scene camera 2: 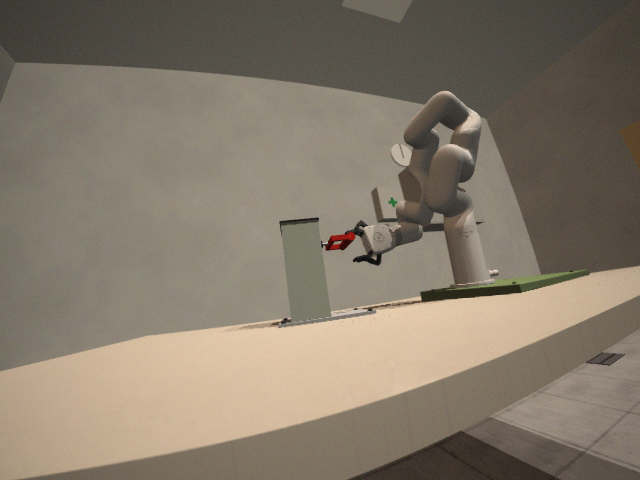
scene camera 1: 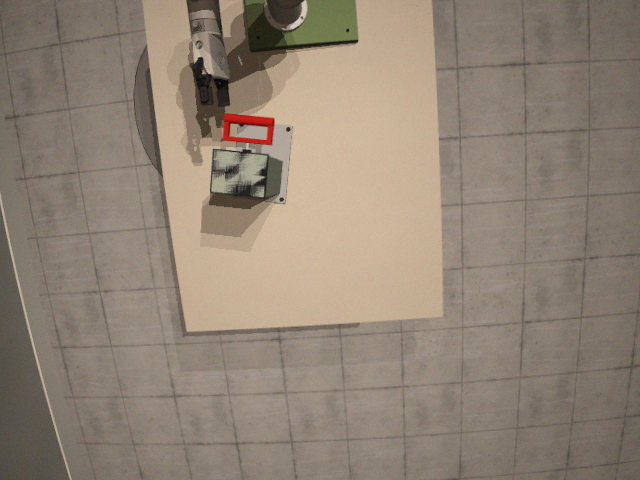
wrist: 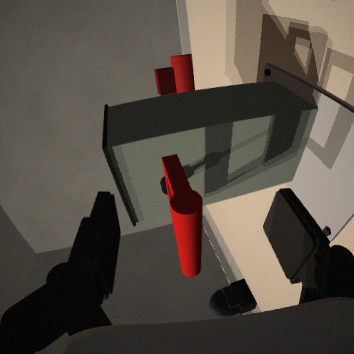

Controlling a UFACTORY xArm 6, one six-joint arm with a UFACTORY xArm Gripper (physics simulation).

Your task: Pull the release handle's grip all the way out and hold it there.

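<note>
The release handle's red grip (scene camera 1: pixel 249 119) (scene camera 2: pixel 340 241) (wrist: pixel 187 242) is a rectangular loop with a thick round outer bar. It stands out on a short thin rod from the upper part of a pale green box-shaped housing (scene camera 1: pixel 238 173) (scene camera 2: pixel 305 268) (wrist: pixel 142 170). My gripper (scene camera 1: pixel 214 104) (scene camera 2: pixel 353 246) (wrist: pixel 196 210) is open and empty, facing the grip. In scene camera 1 its fingertips are above and left of the bar's left end. In the wrist view the bar shows between the spread fingers. In scene camera 2 the upper finger overlaps the bar's end; contact cannot be told.
The housing stands on a grey base plate (scene camera 1: pixel 284 149) (scene camera 2: pixel 356 313) bolted to the beige table (scene camera 1: pixel 351 232) (scene camera 2: pixel 258 382). The arm's green mounting plate (scene camera 1: pixel 330 25) (scene camera 2: pixel 537 281) is behind the gripper. The table's left edge is near. Red pieces (wrist: pixel 183 75) show beyond the housing in the wrist view.
</note>
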